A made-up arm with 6 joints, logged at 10 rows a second.
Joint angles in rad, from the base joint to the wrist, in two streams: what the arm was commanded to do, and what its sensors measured. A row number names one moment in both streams.
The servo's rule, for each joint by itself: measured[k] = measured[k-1] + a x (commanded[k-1-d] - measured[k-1]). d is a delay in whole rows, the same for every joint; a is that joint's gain. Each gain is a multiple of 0.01, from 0.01 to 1. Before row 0 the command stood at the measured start. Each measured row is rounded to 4 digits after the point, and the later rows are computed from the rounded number. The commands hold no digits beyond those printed.
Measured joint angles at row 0:
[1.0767 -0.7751 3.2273 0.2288 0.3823 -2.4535]
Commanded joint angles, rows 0 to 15:
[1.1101 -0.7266 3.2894 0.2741 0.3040 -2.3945]
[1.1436 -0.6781 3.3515 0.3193 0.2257 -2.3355]
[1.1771 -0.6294 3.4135 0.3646 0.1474 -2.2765]
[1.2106 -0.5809 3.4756 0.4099 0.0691 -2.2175]
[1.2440 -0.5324 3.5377 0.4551 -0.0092 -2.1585]
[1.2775 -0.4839 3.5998 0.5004 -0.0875 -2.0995]
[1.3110 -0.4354 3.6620 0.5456 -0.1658 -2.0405]
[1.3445 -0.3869 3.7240 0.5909 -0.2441 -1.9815]
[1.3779 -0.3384 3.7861 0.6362 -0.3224 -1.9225]
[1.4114 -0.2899 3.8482 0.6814 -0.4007 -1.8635]
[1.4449 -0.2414 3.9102 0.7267 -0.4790 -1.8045]
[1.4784 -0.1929 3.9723 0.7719 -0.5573 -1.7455]
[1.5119 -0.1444 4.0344 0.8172 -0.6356 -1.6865]
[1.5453 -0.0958 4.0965 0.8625 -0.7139 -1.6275]
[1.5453 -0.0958 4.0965 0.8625 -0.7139 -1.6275]
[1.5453 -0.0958 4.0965 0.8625 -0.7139 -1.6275]
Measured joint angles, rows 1 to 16:
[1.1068 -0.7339 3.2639 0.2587 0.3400 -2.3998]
[1.1399 -0.6865 3.3156 0.2987 0.2783 -2.3413]
[1.1734 -0.6380 3.3734 0.3422 0.2076 -2.2823]
[1.2069 -0.5895 3.4337 0.3869 0.1328 -2.2233]
[1.2403 -0.5410 3.4951 0.4319 0.0561 -2.1643]
[1.2738 -0.4925 3.5569 0.4771 -0.0214 -2.1053]
[1.3073 -0.4440 3.6189 0.5223 -0.0994 -2.0463]
[1.3408 -0.3955 3.6809 0.5676 -0.1775 -1.9873]
[1.3742 -0.3470 3.7430 0.6129 -0.2557 -1.9283]
[1.4077 -0.2985 3.8051 0.6581 -0.3340 -1.8693]
[1.4412 -0.2500 3.8671 0.7034 -0.4123 -1.8103]
[1.4747 -0.2015 3.9292 0.7486 -0.4906 -1.7513]
[1.5082 -0.1530 3.9913 0.7939 -0.5689 -1.6923]
[1.5416 -0.1044 4.0534 0.8392 -0.6472 -1.6333]
[1.5449 -0.0971 4.0788 0.8546 -0.6832 -1.6280]
[1.5453 -0.0960 4.0892 0.8598 -0.6998 -1.6275]
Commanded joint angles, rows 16 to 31:
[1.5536 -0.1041 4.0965 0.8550 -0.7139 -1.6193]
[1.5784 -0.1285 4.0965 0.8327 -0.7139 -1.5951]
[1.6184 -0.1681 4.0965 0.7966 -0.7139 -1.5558]
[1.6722 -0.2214 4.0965 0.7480 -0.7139 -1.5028]
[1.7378 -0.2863 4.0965 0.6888 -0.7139 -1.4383]
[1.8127 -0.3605 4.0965 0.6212 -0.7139 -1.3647]
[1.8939 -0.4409 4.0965 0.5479 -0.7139 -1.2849]
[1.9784 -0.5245 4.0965 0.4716 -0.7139 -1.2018]
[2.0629 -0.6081 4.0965 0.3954 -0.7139 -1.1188]
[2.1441 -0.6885 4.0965 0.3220 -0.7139 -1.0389]
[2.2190 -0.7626 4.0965 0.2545 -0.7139 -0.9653]
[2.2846 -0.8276 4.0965 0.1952 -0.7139 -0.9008]
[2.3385 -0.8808 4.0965 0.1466 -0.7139 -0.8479]
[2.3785 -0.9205 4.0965 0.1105 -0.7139 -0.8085]
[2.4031 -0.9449 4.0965 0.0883 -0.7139 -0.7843]
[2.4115 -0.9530 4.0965 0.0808 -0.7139 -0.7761]
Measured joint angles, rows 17 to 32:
[1.5528 -0.1029 4.0935 0.8566 -0.7074 -1.6200]
[1.5758 -0.1247 4.0953 0.8408 -0.7109 -1.5973]
[1.6141 -0.1616 4.0960 0.8116 -0.7125 -1.5595]
[1.6664 -0.2124 4.0963 0.7696 -0.7133 -1.5079]
[1.7307 -0.2752 4.0964 0.7163 -0.7136 -1.4446]
[1.8045 -0.3477 4.0965 0.6535 -0.7138 -1.3719]
[1.8850 -0.4269 4.0965 0.5838 -0.7139 -1.2927]
[1.9691 -0.5099 4.0965 0.5097 -0.7139 -1.2100]
[2.0535 -0.5934 4.0965 0.4343 -0.7139 -1.1270]
[2.1350 -0.6742 4.0965 0.3602 -0.7139 -1.0468]
[2.2106 -0.7493 4.0965 0.2904 -0.7139 -0.9726]
[2.2772 -0.8159 4.0965 0.2276 -0.7139 -0.9073]
[2.3324 -0.8711 4.0965 0.1741 -0.7139 -0.8532]
[2.3739 -0.9131 4.0965 0.1321 -0.7139 -0.8125]
[2.4002 -0.9401 4.0965 0.1032 -0.7139 -0.7868]
[2.4104 -0.9511 4.0965 0.0884 -0.7139 -0.7771]

